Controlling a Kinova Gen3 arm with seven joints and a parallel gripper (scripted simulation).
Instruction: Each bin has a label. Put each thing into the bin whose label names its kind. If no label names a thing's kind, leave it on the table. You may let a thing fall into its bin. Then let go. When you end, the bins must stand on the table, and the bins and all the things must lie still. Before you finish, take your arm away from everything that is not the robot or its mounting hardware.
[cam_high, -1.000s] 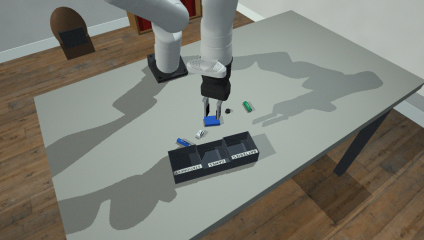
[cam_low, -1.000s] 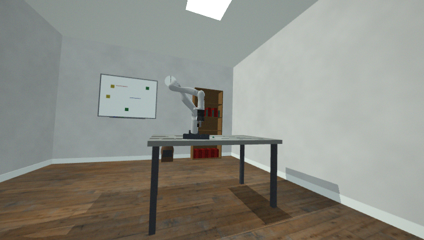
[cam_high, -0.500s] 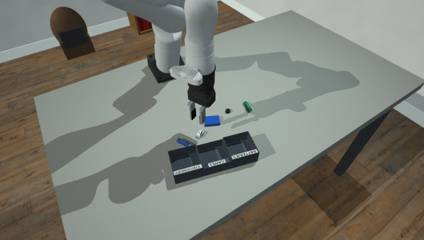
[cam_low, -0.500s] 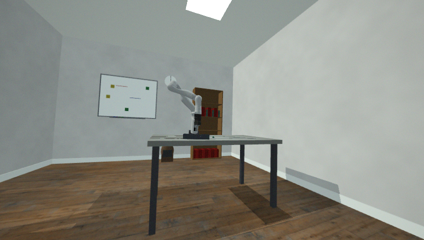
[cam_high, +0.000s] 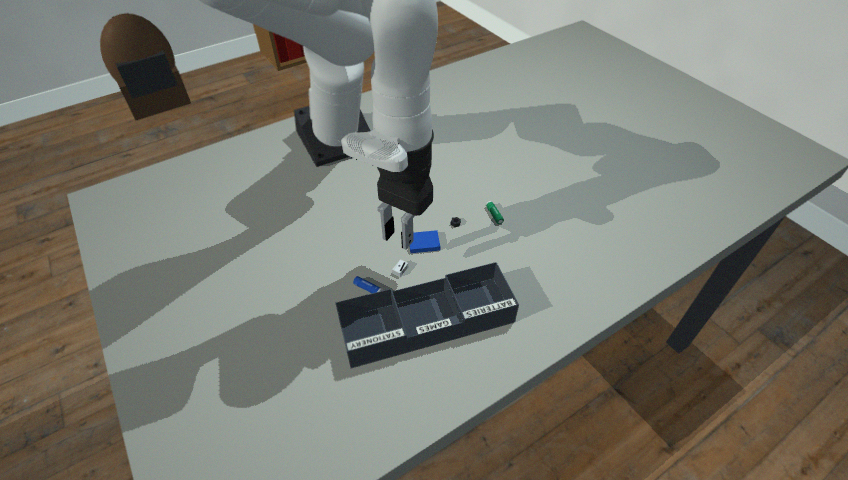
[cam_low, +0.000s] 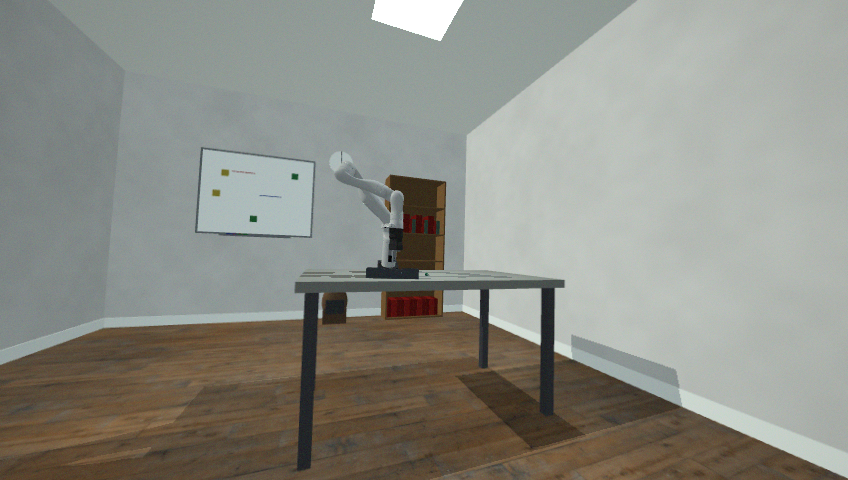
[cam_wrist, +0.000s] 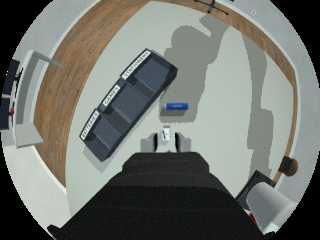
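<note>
The small white thing is 8 cm below my hand. The rest, counted from my hand: blue battery: 6 cm to the right, 8 cm below; then blue block: 2 cm behind, 7 cm to the left, 9 cm below; then black piece: 2 cm behind, 14 cm to the left, 9 cm below.
</note>
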